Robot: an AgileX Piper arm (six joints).
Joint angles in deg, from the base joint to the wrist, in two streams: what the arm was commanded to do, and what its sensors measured. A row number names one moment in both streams.
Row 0, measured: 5.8 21.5 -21.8 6.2 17.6 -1.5
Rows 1 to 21, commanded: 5.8 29.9 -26.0 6.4 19.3 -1.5; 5.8 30.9 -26.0 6.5 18.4 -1.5; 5.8 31.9 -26.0 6.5 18.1 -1.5; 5.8 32.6 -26.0 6.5 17.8 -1.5; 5.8 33.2 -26.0 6.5 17.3 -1.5; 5.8 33.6 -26.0 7.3 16.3 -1.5; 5.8 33.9 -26.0 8.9 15.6 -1.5; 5.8 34.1 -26.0 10.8 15.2 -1.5; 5.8 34.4 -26.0 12.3 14.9 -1.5; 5.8 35.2 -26.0 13.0 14.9 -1.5; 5.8 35.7 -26.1 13.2 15.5 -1.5; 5.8 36.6 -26.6 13.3 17.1 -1.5; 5.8 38.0 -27.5 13.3 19.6 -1.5; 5.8 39.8 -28.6 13.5 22.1 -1.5; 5.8 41.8 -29.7 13.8 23.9 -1.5; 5.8 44.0 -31.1 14.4 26.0 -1.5; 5.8 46.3 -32.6 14.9 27.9 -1.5; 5.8 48.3 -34.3 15.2 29.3 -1.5; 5.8 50.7 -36.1 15.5 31.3 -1.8; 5.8 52.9 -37.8 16.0 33.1 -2.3; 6.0 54.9 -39.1 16.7 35.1 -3.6
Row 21, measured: 5.8 48.0 -33.6 14.9 28.8 -1.5
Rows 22 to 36, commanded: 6.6 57.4 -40.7 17.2 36.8 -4.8; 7.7 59.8 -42.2 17.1 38.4 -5.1; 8.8 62.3 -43.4 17.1 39.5 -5.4; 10.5 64.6 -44.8 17.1 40.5 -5.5; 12.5 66.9 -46.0 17.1 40.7 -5.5; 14.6 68.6 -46.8 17.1 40.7 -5.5; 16.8 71.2 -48.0 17.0 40.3 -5.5; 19.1 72.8 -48.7 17.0 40.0 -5.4; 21.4 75.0 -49.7 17.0 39.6 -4.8; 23.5 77.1 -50.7 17.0 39.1 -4.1; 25.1 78.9 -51.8 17.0 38.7 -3.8; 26.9 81.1 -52.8 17.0 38.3 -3.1; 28.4 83.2 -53.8 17.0 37.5 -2.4; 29.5 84.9 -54.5 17.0 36.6 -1.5; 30.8 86.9 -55.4 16.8 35.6 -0.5
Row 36, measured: 26.1 80.5 -52.2 17.0 38.9 -3.4
